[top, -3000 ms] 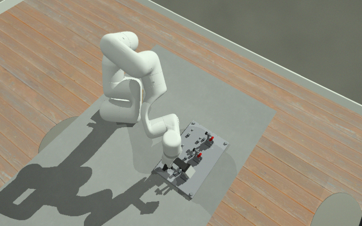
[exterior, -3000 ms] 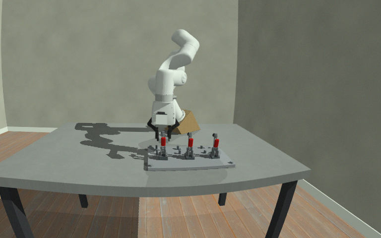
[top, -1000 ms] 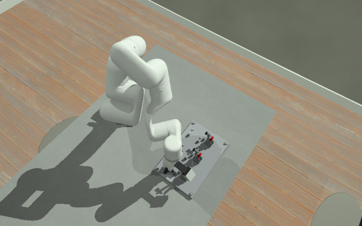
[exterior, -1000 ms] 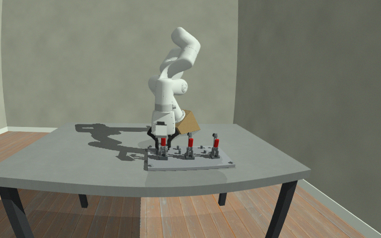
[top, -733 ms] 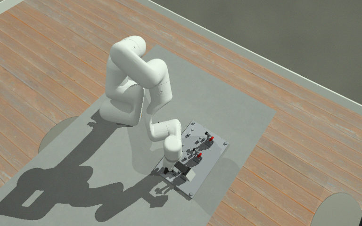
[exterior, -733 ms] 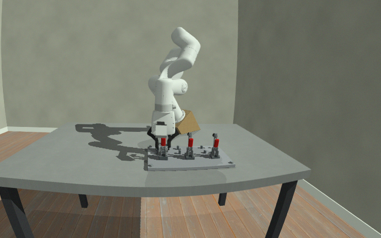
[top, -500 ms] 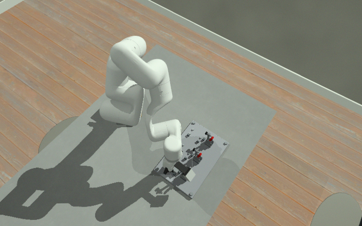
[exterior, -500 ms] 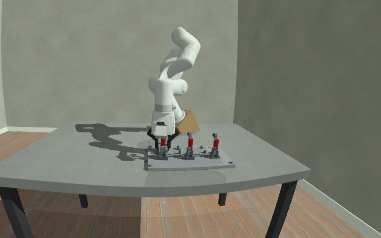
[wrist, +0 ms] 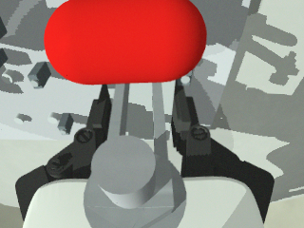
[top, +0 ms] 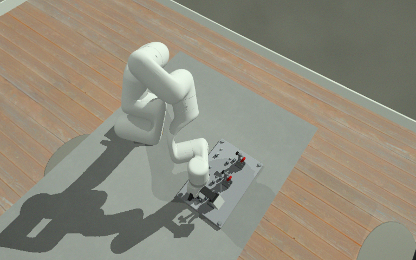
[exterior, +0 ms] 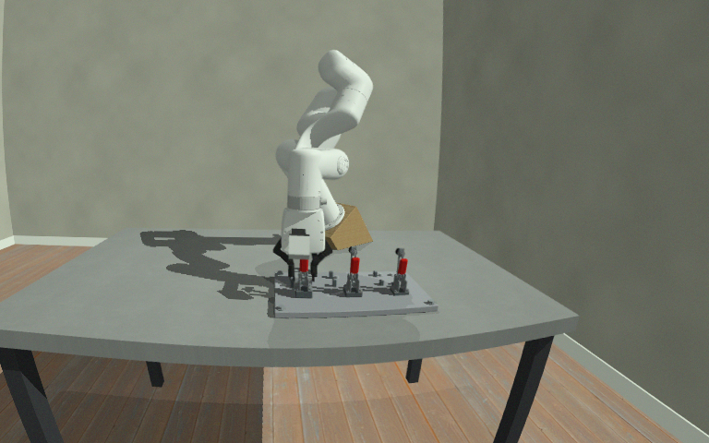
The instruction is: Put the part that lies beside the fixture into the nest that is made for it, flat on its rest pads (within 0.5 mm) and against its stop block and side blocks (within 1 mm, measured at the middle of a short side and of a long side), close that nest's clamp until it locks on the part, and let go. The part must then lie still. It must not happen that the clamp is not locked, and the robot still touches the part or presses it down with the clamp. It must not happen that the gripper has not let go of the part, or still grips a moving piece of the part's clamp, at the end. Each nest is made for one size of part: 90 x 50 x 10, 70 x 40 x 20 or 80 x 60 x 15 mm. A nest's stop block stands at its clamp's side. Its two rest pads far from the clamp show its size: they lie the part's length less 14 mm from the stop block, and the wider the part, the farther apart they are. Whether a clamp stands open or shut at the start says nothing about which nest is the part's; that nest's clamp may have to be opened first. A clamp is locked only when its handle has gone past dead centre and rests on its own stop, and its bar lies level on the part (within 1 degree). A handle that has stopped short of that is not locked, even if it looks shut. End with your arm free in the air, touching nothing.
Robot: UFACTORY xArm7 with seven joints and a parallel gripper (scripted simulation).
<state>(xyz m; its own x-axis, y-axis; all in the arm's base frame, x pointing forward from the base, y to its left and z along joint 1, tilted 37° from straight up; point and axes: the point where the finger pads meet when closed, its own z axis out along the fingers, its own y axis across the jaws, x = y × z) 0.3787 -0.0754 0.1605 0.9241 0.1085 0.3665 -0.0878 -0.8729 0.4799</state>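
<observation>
My gripper is now 10 mm above the part. Also, from my hand: fixture plate 100 mm to the left, 50 mm ahead, 40 mm below.
</observation>
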